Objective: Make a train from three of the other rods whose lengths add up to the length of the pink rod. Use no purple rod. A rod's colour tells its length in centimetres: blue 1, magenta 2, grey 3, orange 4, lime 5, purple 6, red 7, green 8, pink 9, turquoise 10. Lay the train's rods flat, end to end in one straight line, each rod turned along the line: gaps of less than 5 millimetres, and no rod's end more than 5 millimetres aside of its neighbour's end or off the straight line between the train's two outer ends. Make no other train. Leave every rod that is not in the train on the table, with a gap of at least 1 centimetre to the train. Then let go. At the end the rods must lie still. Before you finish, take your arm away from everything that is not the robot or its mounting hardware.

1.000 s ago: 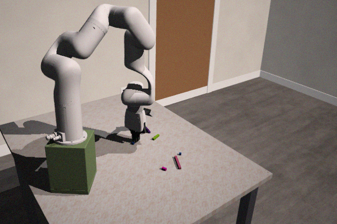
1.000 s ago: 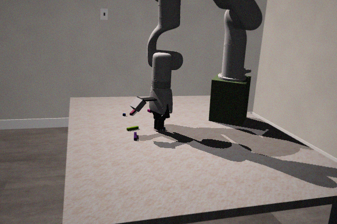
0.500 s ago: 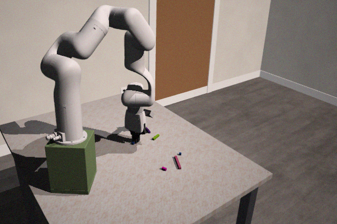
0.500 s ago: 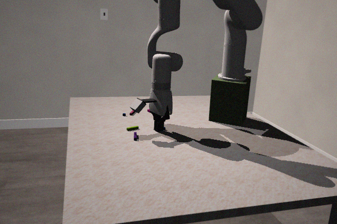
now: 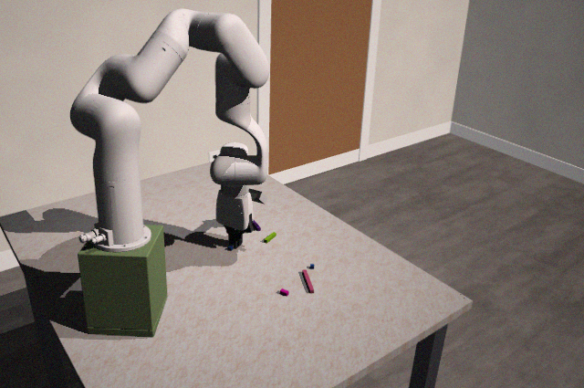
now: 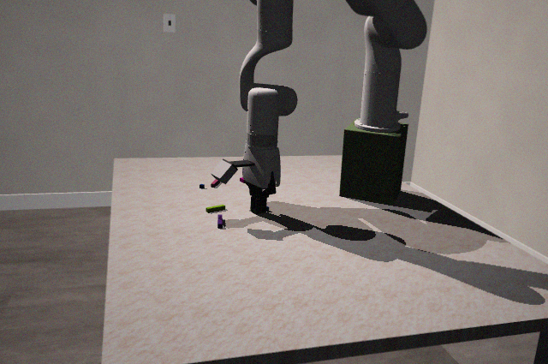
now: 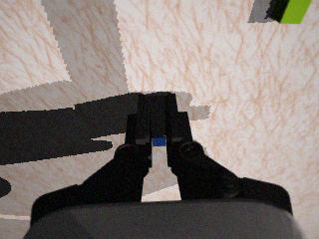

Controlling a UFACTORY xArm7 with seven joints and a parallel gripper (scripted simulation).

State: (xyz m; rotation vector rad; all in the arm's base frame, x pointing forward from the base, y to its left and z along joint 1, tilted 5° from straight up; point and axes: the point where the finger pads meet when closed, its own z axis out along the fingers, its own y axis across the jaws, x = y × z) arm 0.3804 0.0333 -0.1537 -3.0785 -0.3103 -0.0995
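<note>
The grey rod is 20 mm below my hand. Round my hand: lime rod 90 mm ahead, 50 mm to the right, 20 mm below; purple rod 120 mm ahead, 40 mm to the left, 20 mm below; magenta rod 250 mm to the right, 70 mm behind, 20 mm below.
</note>
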